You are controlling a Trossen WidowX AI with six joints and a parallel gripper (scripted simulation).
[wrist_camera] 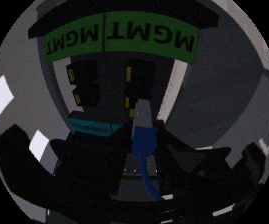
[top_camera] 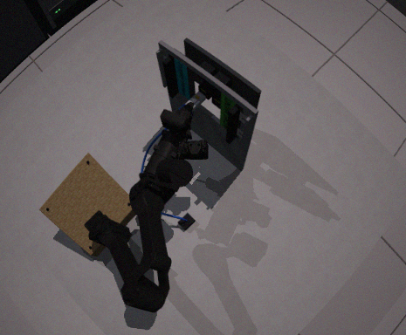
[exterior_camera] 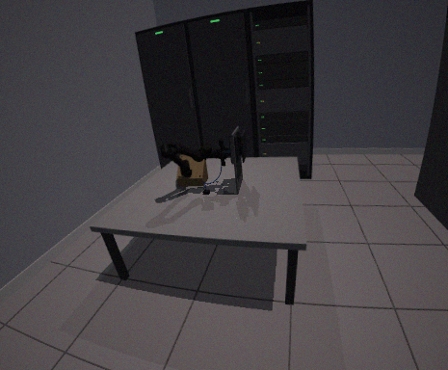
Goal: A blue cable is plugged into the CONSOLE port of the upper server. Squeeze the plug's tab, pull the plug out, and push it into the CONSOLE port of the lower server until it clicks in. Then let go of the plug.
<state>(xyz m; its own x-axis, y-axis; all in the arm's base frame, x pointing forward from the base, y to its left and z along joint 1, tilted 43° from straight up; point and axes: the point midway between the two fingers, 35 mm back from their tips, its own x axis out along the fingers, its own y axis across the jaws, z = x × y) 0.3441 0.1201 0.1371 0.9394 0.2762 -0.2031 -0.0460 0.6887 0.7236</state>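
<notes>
Right now the plug is right at my gripper tip.
</notes>
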